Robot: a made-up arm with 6 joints. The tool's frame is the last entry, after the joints.
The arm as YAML. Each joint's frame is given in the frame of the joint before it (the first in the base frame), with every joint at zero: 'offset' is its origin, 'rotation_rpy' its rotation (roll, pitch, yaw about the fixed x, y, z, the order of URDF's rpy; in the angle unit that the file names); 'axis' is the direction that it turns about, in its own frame. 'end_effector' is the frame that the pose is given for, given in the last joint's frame.
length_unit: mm
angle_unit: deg
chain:
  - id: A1
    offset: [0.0, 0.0, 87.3]
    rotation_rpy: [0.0, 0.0, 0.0]
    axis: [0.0, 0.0, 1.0]
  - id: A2
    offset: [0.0, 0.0, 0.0]
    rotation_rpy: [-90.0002, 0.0, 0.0]
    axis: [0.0, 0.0, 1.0]
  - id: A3
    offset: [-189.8, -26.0, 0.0]
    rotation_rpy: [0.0, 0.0, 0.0]
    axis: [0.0, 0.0, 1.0]
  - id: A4
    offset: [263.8, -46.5, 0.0]
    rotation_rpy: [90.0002, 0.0, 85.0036]
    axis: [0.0, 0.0, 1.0]
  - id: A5
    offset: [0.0, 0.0, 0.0]
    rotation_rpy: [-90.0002, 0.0, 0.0]
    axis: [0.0, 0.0, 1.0]
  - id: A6
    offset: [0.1, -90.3, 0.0]
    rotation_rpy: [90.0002, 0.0, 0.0]
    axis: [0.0, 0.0, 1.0]
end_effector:
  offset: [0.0, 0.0, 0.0]
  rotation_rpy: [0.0, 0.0, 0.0]
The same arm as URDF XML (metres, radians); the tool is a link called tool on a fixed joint. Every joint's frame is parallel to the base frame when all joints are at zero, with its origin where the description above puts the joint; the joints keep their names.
<robot name="arm">
  <joint name="A1" type="continuous">
    <parent link="base"/>
    <child link="link1"/>
    <origin xyz="0 0 0.0873"/>
    <axis xyz="0 0 1"/>
  </joint>
  <joint name="A2" type="continuous">
    <parent link="link1"/>
    <child link="link2"/>
    <origin xyz="0 0 0"/>
    <axis xyz="0 1 0"/>
  </joint>
  <joint name="A3" type="continuous">
    <parent link="link2"/>
    <child link="link3"/>
    <origin xyz="-0.1898 0 0.026"/>
    <axis xyz="0 1 0"/>
  </joint>
  <joint name="A4" type="continuous">
    <parent link="link3"/>
    <child link="link4"/>
    <origin xyz="0.2638 0 0.0465"/>
    <axis xyz="0.9962 0 0.0871"/>
  </joint>
  <joint name="A5" type="continuous">
    <parent link="link4"/>
    <child link="link5"/>
    <origin xyz="0 0 0"/>
    <axis xyz="0 1 0"/>
  </joint>
  <joint name="A6" type="continuous">
    <parent link="link5"/>
    <child link="link6"/>
    <origin xyz="0.09 0 0.0078"/>
    <axis xyz="0.9962 0 0.0871"/>
  </joint>
  <joint name="tool_fixed" type="fixed">
    <parent link="link6"/>
    <child link="tool"/>
    <origin xyz="0 0 0" rpy="0 1.4836 0"/>
  </joint>
  <link name="base"/>
  <link name="link1"/>
  <link name="link2"/>
  <link name="link3"/>
  <link name="link4"/>
  <link name="link5"/>
  <link name="link6"/>
  <link name="tool"/>
</robot>

